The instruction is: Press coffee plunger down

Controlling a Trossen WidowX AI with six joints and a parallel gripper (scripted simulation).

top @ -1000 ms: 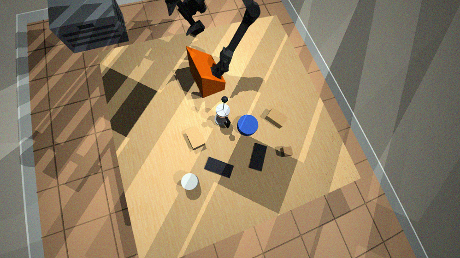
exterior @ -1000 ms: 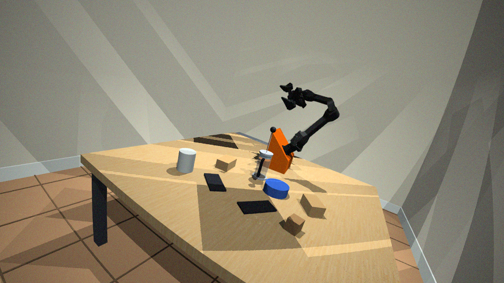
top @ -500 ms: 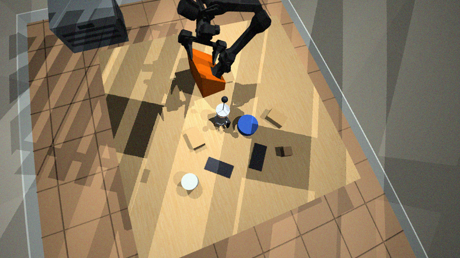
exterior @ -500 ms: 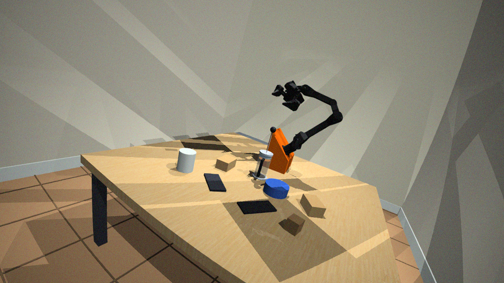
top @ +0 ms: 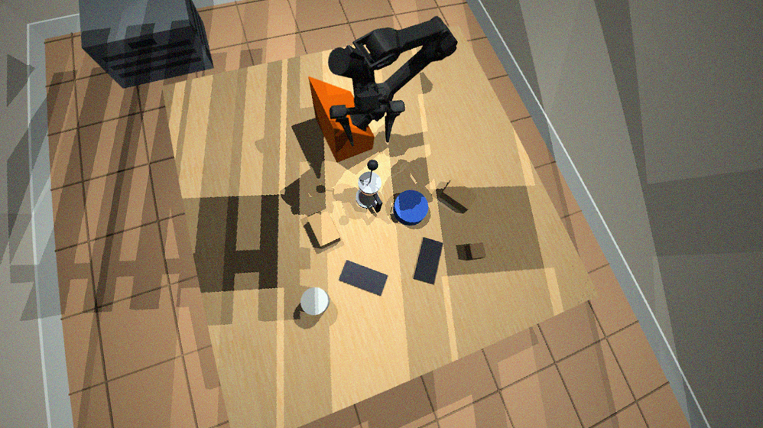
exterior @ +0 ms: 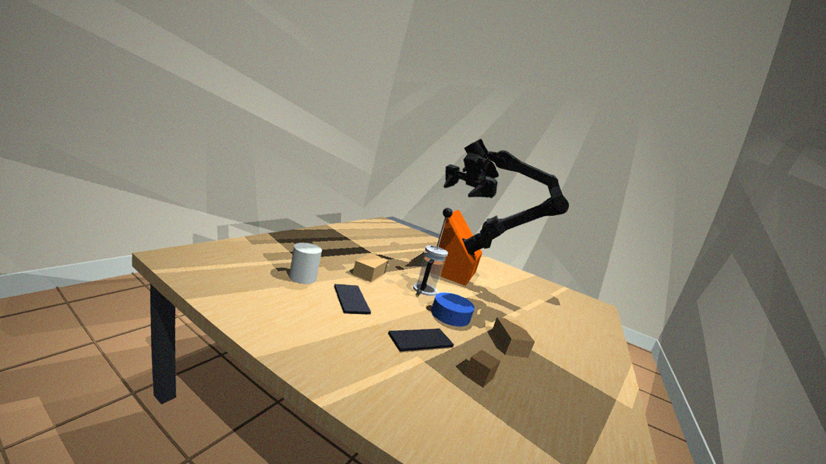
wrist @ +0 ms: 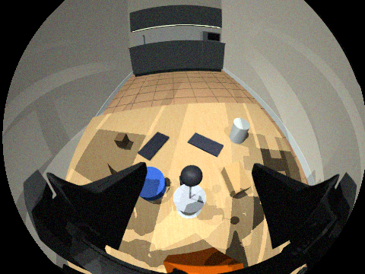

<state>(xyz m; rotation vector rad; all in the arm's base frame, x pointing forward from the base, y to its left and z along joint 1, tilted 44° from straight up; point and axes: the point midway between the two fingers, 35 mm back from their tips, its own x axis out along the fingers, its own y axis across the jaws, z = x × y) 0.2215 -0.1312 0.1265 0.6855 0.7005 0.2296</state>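
Now: the coffee press 4 cm ahead of my gripper tip, 1 cm to the left of it and 21 cm below it. From my gripper tip the other things lie so: blue round dish: 10 cm ahead, 15 cm to the left, 32 cm below.
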